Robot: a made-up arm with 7 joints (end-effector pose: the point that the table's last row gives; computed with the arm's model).
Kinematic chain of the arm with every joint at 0, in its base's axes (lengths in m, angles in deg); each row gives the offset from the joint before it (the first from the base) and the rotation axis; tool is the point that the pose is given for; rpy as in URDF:
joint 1: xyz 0 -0.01 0.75 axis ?
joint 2: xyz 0.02 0 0.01 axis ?
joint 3: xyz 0 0.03 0.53 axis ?
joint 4: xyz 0.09 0 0 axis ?
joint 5: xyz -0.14 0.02 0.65 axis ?
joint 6: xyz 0 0.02 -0.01 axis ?
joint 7: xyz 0.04 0 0 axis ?
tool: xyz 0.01 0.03 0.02 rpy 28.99 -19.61 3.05
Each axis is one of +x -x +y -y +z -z.
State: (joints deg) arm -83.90 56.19 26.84 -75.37 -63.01 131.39 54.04
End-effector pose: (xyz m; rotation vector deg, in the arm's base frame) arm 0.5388 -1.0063 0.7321 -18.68 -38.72 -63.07
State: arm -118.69 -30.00 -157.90 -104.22 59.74 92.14 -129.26
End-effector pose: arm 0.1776 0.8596 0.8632 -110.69 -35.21 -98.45
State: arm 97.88 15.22 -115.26 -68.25 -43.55 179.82 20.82
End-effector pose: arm 0.5438 0.1536 1.6762 -34.99 -108.93 57.18
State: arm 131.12 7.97 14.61 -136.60 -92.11 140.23 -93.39
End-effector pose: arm -0.5667 0.3045 0.8270 67.96 -9.45 -45.37
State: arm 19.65 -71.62 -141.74 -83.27 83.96 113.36 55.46
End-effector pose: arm -0.7212 -0.7172 0.4262 -67.39 42.05 66.95
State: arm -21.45 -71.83 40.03 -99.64 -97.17 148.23 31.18
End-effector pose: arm -0.0700 0.6354 1.4183 -103.88 -95.63 69.45
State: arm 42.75 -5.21 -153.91 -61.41 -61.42 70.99 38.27
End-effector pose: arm -0.2740 -0.6624 1.6659 -75.40 4.78 -131.94
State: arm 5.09 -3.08 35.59 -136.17 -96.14 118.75 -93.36
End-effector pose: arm 0.4470 0.4489 0.9304 66.58 -105.45 -128.13
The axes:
joint 1: +z
joint 2: +y
joint 3: +z
joint 4: -y
joint 5: +z
joint 6: -y
joint 7: -z

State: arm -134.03 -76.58 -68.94 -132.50 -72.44 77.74 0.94
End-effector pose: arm -0.3839 0.4210 1.0626 -17.48 -34.33 -168.16
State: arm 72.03 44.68 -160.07 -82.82 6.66 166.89 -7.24
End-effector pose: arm 0.2963 0.0386 1.7722 -88.17 -86.55 7.09
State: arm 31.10 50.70 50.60 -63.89 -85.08 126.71 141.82
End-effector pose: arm 0.5563 0.9711 1.1027 56.80 -65.55 -33.12
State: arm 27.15 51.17 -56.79 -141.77 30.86 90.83 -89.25
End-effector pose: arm 0.5312 -0.2723 0.5481 79.21 29.54 0.62
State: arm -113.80 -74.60 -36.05 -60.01 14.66 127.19 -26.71
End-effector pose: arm 0.1052 0.8558 1.5049 -138.09 -71.50 -17.67
